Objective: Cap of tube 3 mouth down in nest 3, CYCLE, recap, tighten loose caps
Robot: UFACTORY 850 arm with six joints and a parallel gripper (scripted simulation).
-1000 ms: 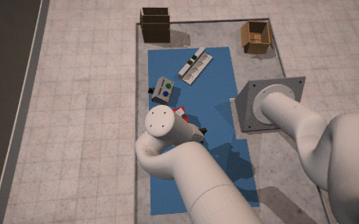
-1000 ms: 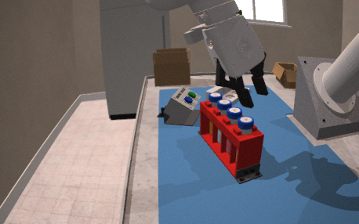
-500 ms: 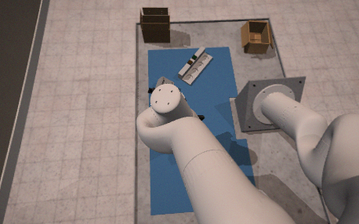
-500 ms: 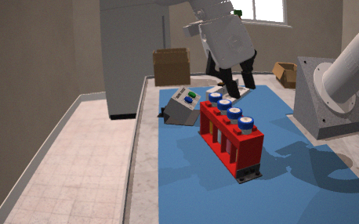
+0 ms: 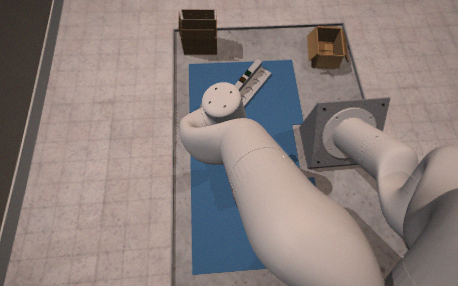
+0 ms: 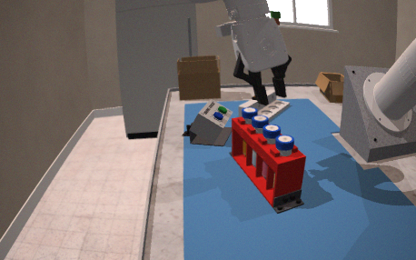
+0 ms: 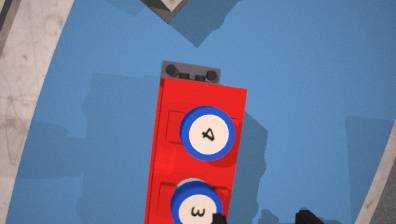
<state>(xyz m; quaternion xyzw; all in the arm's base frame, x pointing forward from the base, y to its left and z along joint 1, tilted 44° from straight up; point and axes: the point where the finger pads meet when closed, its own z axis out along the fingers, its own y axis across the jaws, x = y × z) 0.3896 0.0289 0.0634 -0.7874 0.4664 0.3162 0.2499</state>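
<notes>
Right now my hand is 60 mm above the blue cap, 20 mm short of it and 10 mm to the right of it. Also, from my hand: blue key: 160 mm to the right, 110 mm below, 100 mm ahead; then grey key housing: 180 mm to the right, 120 mm below, 110 mm ahead; then cap marked 4: 60 mm below, 40 mm to the right, 40 mm ahead.
</notes>
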